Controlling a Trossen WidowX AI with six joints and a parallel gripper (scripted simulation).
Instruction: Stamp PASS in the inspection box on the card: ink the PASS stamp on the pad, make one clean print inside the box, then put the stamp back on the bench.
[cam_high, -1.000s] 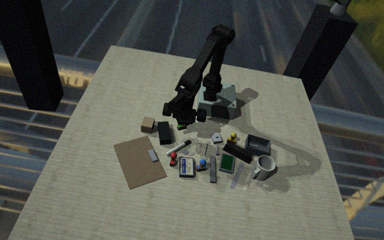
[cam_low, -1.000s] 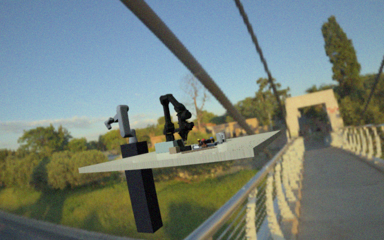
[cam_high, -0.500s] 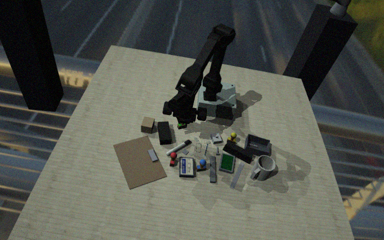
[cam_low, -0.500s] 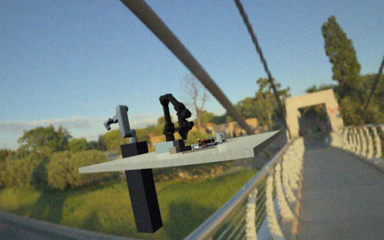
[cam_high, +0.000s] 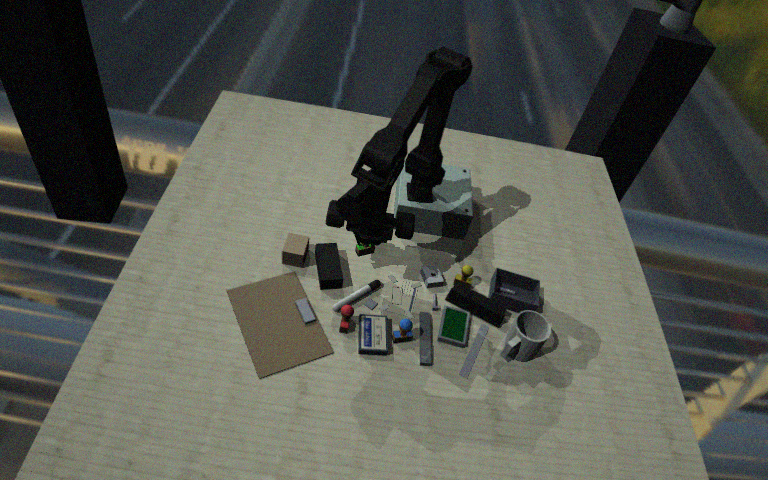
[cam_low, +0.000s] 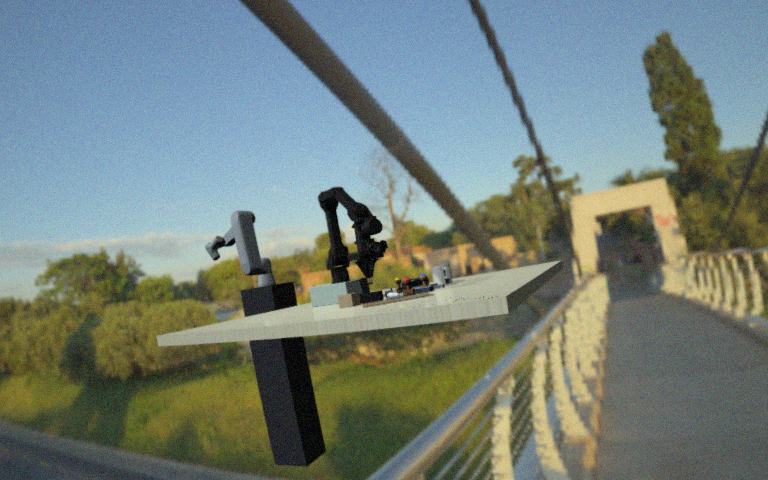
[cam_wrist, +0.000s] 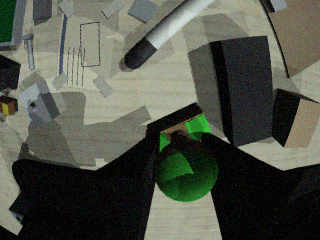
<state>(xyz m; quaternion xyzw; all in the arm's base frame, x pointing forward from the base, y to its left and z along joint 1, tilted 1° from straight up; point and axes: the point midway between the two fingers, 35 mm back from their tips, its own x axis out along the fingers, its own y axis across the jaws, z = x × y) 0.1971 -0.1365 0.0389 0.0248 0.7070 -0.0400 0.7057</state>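
My gripper tip is now 21 cm to the right of the green ink pad, 15 cm short of it and 8 cm above it. The rest, counted from my gripper tip: green-knobbed stamp right at my gripper tip; card 9 cm to the left, 9 cm below, 7 cm ahead; marker 8 cm below, 7 cm ahead, 1 cm to the left.
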